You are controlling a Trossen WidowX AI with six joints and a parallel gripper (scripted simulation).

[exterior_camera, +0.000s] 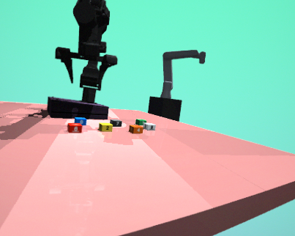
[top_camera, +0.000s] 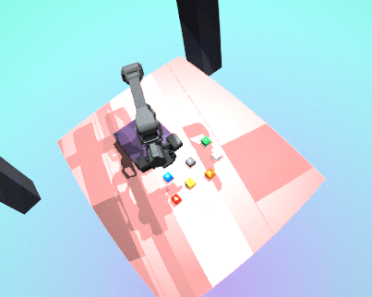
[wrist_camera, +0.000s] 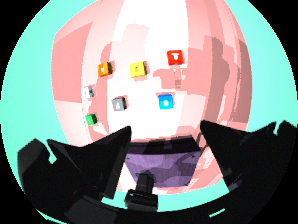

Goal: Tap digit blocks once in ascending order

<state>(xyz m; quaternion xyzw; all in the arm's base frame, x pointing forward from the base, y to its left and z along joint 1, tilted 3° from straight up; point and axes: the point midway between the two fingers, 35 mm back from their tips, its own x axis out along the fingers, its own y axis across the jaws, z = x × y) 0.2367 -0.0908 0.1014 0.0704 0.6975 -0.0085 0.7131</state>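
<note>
My gripper tip is 10 mm short of the blue block, 10 mm to the left of it and 120 mm above it. The rest, counted from my gripper tip: yellow block (90 mm ahead, 40 mm to the left, 120 mm below); dark grey block (20 mm ahead, 110 mm to the left, 120 mm below); red block (110 mm ahead, 50 mm to the right, 120 mm below).
</note>
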